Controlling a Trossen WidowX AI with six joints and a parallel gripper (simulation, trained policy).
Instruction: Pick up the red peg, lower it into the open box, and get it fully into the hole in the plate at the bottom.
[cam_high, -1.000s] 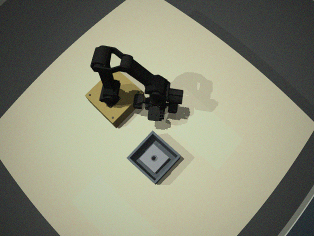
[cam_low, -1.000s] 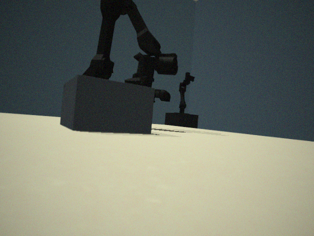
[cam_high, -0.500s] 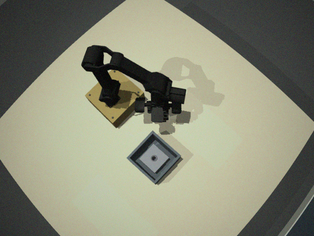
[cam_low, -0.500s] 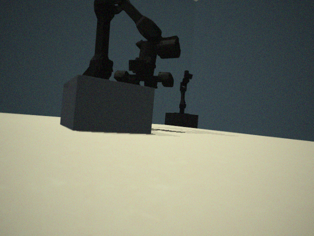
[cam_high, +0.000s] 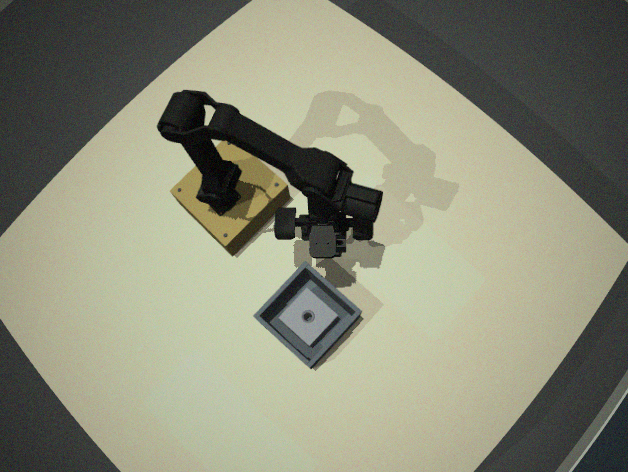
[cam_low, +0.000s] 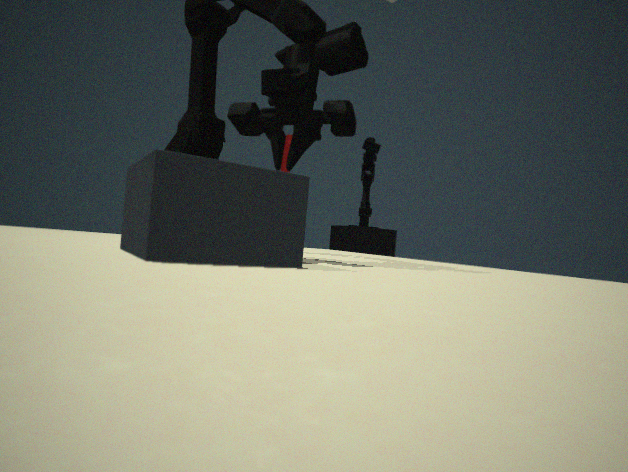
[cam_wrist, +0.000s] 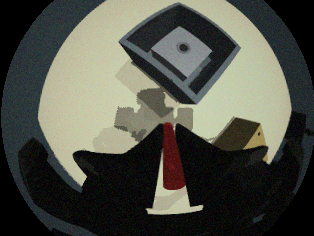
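Now: gripper tip 70 mm short of the plate, 120 mm to the left of it and 80 mm above it. Also, from my gripper tip: grey box: 70 mm ahead, 120 mm to the right, 100 mm below; then red peg: 10 mm behind, 10 mm to the left, 20 mm above.
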